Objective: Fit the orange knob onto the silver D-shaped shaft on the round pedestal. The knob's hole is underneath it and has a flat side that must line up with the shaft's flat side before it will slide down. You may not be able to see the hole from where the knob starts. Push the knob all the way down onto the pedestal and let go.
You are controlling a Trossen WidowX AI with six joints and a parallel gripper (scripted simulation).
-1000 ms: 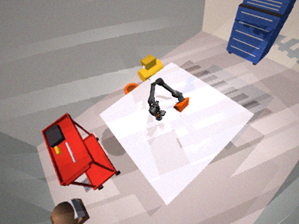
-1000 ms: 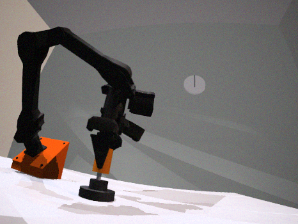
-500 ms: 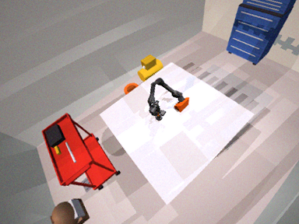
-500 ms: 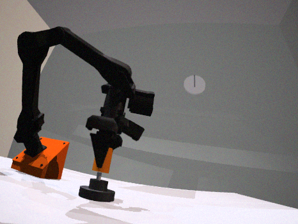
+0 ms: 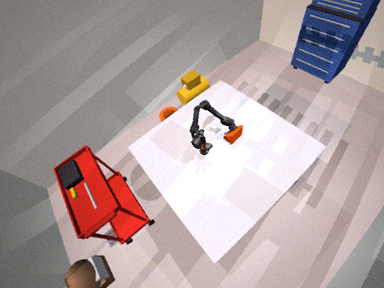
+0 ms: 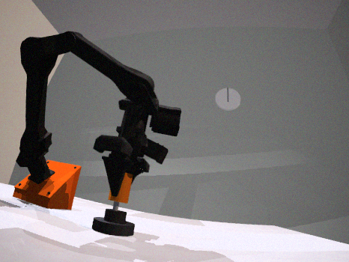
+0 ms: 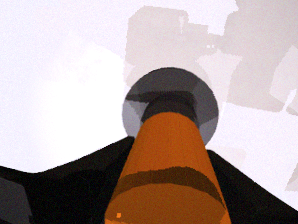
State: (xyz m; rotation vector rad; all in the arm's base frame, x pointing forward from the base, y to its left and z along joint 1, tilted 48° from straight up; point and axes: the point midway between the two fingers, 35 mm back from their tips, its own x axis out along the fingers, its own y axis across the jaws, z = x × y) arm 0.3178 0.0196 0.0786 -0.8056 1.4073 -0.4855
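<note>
The orange knob lies 3 cm above my gripper tip. Round my gripper tip: round black pedestal: 4 cm below.
</note>
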